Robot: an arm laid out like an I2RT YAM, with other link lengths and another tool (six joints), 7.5 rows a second.
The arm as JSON. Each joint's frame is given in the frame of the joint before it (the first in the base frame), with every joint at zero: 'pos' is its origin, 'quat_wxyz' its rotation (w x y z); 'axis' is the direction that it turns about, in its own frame. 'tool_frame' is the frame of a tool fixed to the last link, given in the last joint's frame.
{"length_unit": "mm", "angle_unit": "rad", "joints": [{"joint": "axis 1", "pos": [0.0, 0.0, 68.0], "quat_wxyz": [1.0, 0.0, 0.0, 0.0], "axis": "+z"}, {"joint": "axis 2", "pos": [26.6, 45.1, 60.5], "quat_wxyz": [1.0, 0.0, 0.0, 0.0], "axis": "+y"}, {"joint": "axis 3", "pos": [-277.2, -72.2, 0.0], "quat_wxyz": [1.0, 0.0, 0.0, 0.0], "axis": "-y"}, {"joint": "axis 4", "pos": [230.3, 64.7, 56.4], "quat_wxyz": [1.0, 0.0, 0.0, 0.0], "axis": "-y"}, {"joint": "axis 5", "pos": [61.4, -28.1, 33.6], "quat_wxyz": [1.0, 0.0, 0.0, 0.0], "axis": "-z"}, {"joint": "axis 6", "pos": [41.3, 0.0, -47.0], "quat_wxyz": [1.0, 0.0, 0.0, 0.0], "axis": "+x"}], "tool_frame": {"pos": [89.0, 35.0, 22.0], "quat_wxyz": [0.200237, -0.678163, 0.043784, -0.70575]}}
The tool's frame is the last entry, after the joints.
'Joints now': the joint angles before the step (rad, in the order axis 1, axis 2, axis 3, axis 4, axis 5, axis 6). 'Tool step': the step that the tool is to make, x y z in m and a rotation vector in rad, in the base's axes. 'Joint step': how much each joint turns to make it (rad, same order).
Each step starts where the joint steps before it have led.
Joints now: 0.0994, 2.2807, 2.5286, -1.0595, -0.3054, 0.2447
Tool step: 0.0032, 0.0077, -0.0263, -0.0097, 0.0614, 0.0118
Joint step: 0.0140, 0.0305, -0.0279, -0.0039, 0.0038, -0.0005
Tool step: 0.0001, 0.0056, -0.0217, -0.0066, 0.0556, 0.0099
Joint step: 0.0100, 0.0196, -0.0315, -0.0049, 0.0000, 0.0001
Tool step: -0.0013, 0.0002, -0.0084, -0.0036, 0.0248, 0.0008
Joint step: 0.0007, 0.0006, -0.0234, -0.0012, 0.0004, -0.0004
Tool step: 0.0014, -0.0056, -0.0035, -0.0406, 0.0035, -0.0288
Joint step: 0.0001, 0.0002, 0.0004, -0.0085, 0.0493, 0.0009
